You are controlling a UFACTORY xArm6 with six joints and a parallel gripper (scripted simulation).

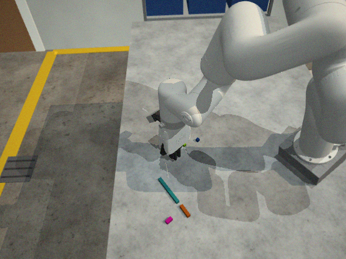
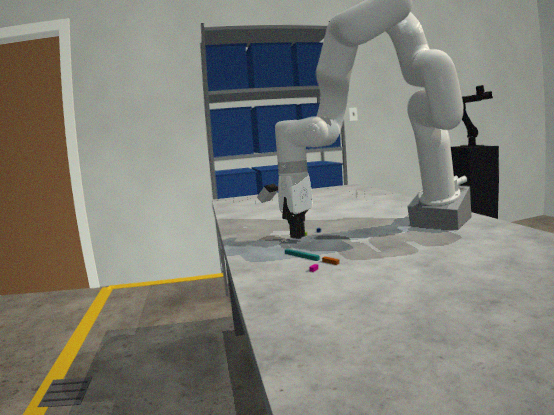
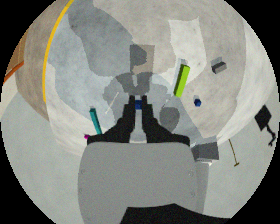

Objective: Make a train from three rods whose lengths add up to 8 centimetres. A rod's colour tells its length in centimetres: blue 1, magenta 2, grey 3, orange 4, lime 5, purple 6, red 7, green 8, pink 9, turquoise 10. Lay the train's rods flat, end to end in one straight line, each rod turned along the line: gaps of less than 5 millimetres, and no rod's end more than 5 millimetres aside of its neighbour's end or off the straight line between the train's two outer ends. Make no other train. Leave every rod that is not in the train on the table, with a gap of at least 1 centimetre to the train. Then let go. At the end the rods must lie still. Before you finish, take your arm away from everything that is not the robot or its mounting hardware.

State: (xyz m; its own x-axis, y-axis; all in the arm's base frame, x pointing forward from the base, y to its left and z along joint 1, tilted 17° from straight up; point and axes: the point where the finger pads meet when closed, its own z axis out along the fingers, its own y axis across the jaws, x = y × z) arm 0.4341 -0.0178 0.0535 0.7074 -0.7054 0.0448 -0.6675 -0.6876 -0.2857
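Right now the grey rod is 150 mm to the right of my hand, 40 mm behind it and 30 mm below it. Also, from my hand: turquoise rod 120 mm to the left, 30 mm below, 20 mm ahead; orange rod 190 mm to the left, 30 mm below, 30 mm behind; lime rod 70 mm to the right, 30 mm below, 20 mm behind.
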